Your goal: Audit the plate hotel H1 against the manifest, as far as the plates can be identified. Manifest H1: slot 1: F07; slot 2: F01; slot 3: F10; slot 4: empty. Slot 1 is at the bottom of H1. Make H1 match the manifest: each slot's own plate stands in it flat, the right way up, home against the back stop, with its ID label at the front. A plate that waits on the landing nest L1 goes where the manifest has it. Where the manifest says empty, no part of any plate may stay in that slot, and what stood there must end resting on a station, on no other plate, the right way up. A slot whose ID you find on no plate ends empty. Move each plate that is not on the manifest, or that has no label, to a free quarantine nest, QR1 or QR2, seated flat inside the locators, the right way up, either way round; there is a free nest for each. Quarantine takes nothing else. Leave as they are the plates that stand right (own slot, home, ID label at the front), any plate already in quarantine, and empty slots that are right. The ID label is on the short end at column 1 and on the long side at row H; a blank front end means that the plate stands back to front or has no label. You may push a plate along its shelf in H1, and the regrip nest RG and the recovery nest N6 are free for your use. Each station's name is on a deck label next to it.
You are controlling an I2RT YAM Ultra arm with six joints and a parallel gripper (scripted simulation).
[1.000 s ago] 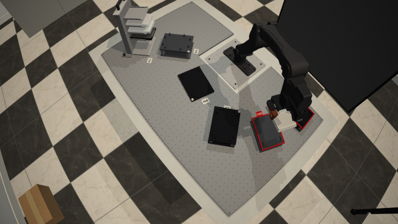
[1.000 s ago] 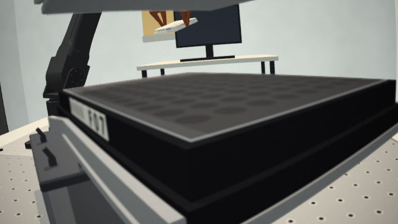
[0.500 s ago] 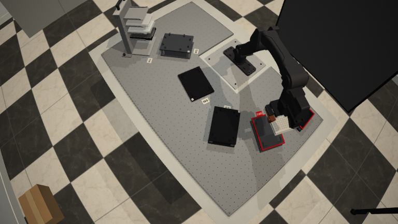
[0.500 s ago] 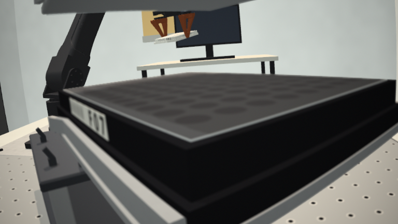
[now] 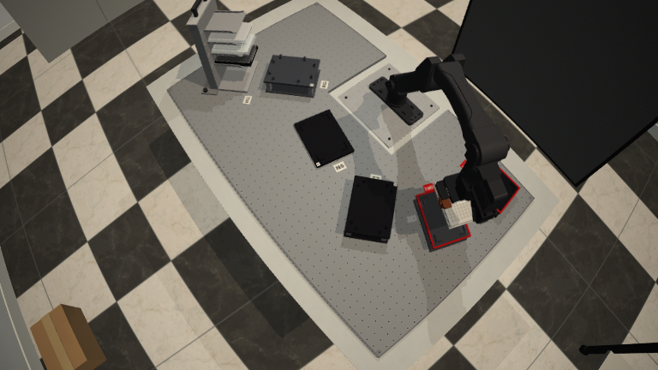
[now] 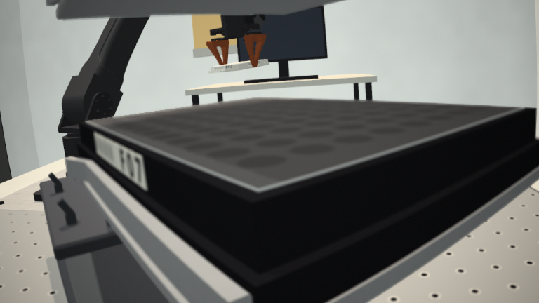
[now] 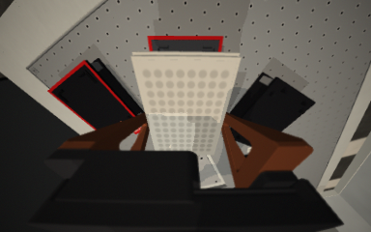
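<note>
The red-framed quarantine nest lies 120 mm below my hand. Also, from my hand: red-framed nest (200 mm behind, 120 mm below, 40 mm to the left); then black landing nest L1 (150 mm to the right, 140 mm ahead, 110 mm below); then white well plate (right at my hand).
</note>
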